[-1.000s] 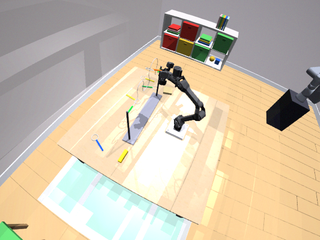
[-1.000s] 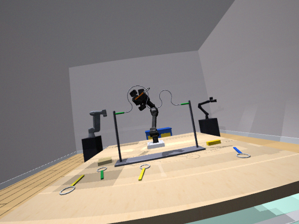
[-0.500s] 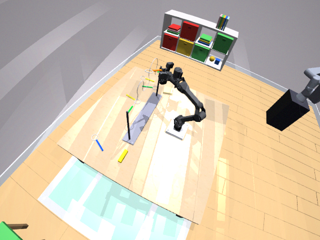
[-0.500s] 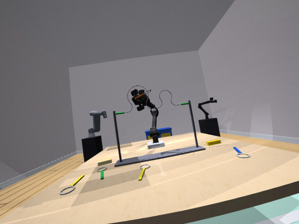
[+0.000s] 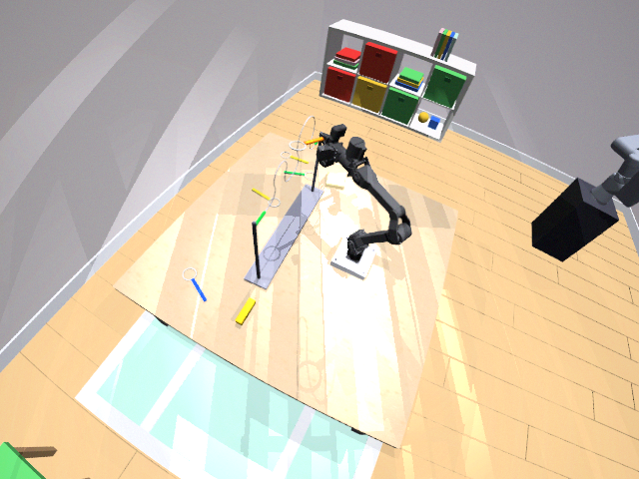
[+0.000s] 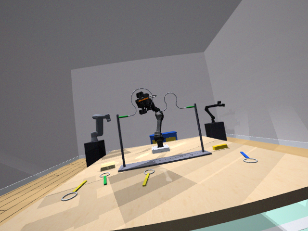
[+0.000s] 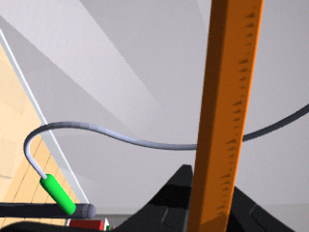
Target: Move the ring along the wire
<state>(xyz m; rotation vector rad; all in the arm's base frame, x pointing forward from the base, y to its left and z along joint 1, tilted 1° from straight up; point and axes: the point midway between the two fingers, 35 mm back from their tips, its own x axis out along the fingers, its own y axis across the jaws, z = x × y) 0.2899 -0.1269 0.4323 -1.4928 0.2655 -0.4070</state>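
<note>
Right now my gripper tip is 10 mm short of the orange-handled ring and 90 mm to the right of it. Also, from my gripper tip: blue-handled ring: 220 mm ahead, 610 mm to the left, 470 mm below; yellow block: 40 mm behind, 610 mm to the left, 460 mm below; tan block: 20 mm behind, 280 mm to the right, 460 mm below.
</note>
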